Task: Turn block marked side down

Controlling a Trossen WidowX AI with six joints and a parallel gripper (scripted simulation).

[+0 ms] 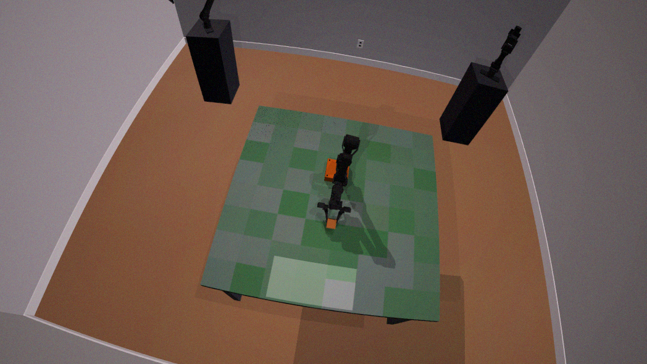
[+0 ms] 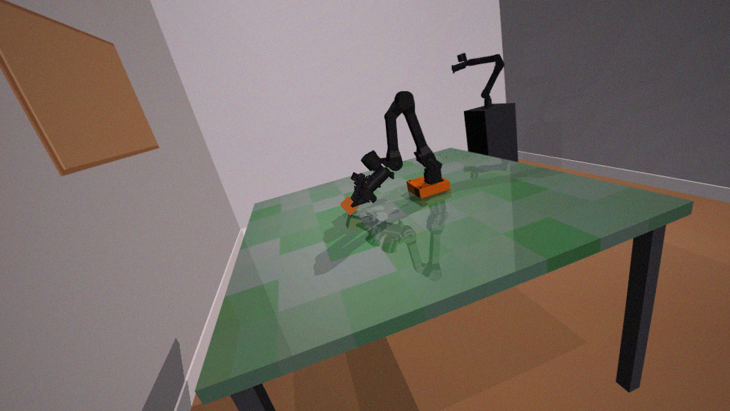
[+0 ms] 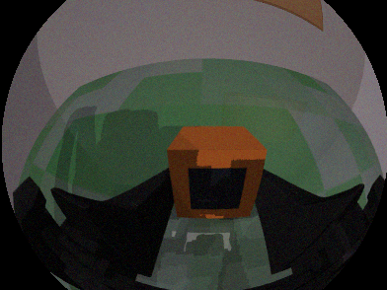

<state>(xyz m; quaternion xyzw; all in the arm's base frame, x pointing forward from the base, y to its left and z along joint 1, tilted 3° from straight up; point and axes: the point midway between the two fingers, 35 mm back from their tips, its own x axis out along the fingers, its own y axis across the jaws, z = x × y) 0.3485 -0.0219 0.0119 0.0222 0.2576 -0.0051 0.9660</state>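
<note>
The orange block is 10 mm behind my gripper tip.
</note>
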